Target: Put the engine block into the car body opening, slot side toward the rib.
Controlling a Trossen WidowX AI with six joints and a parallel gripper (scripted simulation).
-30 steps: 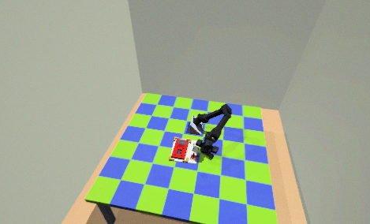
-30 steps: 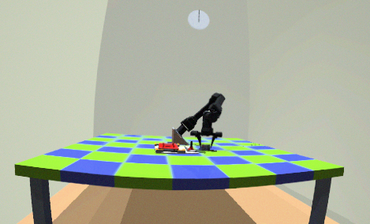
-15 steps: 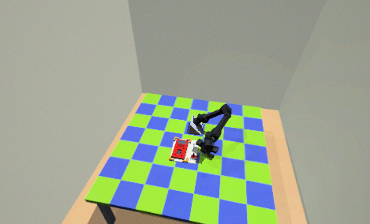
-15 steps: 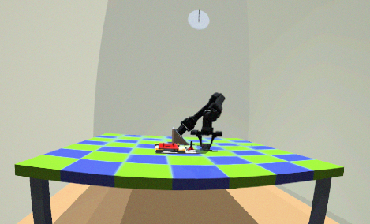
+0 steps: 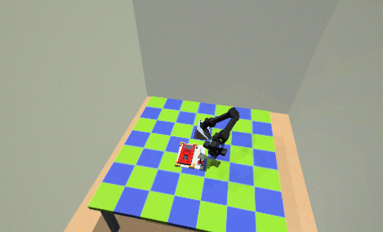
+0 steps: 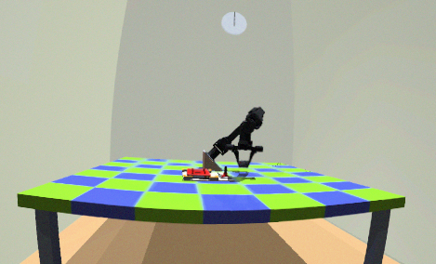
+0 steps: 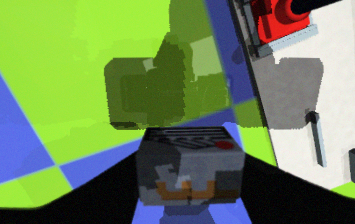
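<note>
Now: the grey holder 11 cm to the right of my gripper tip, 5 cm ahead of it and 3 cm below it. Also, from my gripper tip: white-and-grey base plate 20 cm to the right, 5 cm below, 1 cm behind; then grey engine block right at my gripper tip.
</note>
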